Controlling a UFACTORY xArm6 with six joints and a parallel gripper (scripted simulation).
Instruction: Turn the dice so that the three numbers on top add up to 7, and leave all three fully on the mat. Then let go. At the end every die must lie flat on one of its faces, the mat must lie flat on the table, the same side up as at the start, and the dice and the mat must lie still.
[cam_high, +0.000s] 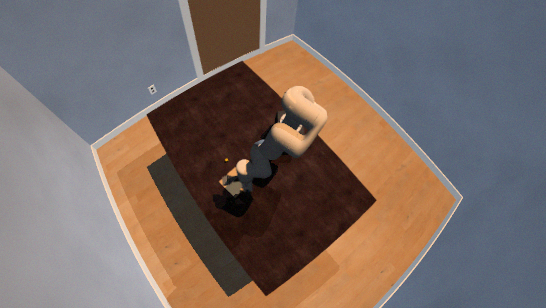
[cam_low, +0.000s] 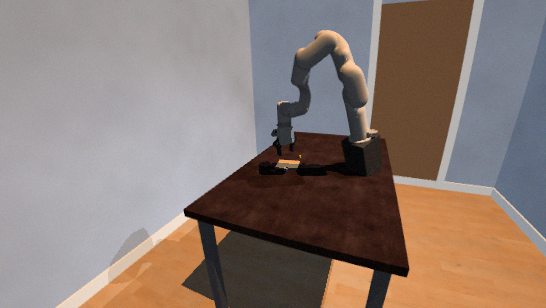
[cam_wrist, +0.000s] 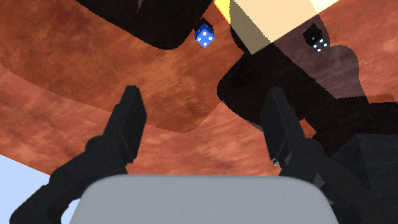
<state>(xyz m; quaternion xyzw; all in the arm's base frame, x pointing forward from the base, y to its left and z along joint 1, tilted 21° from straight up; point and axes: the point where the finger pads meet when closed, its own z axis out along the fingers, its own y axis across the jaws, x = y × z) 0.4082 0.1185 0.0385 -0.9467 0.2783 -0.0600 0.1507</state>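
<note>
My gripper is now 12 cm above the blue die. The rest, counted from my hand: mat 12 cm below, 10 cm to the right, 2 cm ahead; yellow die 24 cm to the right, 12 cm below, 2 cm behind; black die 12 cm below, 11 cm to the right, 8 cm behind.
</note>
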